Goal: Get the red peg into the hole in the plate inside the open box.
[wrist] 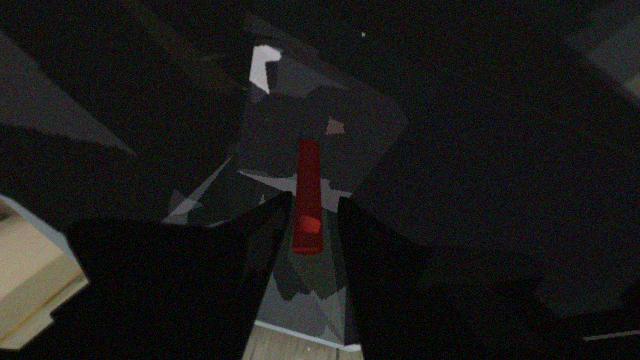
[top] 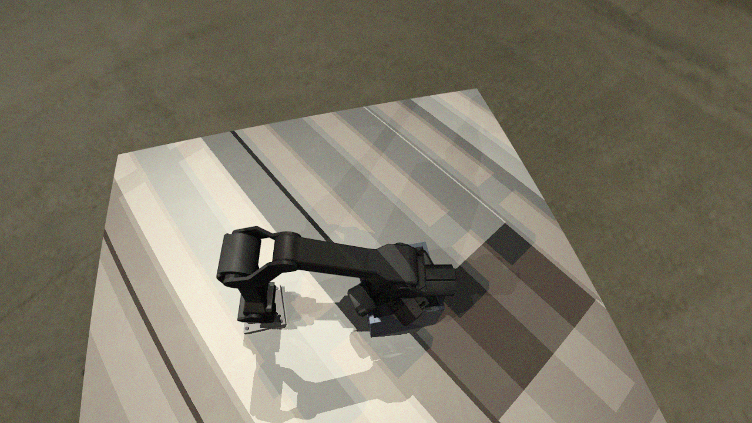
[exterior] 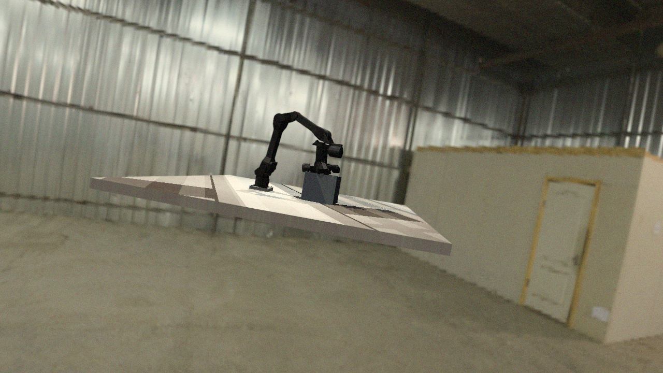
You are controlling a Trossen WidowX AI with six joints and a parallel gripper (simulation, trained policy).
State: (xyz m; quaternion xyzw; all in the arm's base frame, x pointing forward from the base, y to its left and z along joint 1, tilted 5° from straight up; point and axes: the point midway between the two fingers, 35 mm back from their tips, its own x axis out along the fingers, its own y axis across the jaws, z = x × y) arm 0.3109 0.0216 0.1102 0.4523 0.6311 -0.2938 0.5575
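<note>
Now: gripper tip 10 mm to the left of the red peg and 10 mm short of it. The rest, counted from my gripper tip: pale plate 40 mm below, 20 mm ahead, 10 mm to the right.
</note>
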